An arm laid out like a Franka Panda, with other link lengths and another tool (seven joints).
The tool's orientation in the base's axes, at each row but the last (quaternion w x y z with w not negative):
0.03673 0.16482 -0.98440 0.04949
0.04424 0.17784 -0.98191 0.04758
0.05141 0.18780 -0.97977 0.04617
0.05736 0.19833 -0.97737 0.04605
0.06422 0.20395 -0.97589 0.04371
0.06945 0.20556 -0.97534 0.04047
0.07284 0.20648 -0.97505 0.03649
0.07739 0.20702 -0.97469 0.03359
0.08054 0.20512 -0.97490 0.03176
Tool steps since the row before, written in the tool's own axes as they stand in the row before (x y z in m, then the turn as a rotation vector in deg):
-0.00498 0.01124 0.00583 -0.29 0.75 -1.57
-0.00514 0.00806 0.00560 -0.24 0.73 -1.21
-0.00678 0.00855 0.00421 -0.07 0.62 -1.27
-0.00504 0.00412 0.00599 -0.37 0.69 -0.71
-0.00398 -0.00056 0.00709 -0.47 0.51 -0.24
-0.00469 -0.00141 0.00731 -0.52 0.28 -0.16
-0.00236 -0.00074 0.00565 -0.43 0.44 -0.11
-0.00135 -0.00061 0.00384 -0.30 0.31 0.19
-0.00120 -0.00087 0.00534 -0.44 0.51 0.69
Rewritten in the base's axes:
0.00068 0.01153 -0.00719 0.12 0.97 1.47
0.00155 0.00868 -0.00671 0.05 0.90 1.12
0.00273 0.00991 -0.00558 -0.06 0.74 1.21
0.00243 0.00503 -0.00686 0.13 0.85 0.61
0.00308 0.00026 -0.00754 0.25 0.68 0.14
0.00395 -0.00022 -0.00786 0.38 0.48 0.06
0.00172 -0.00031 -0.00592 0.22 0.58 0.02
0.00094 -0.00039 -0.00399 0.12 0.38 -0.25
0.00067 -0.00083 -0.00544 0.09 0.57 -0.77

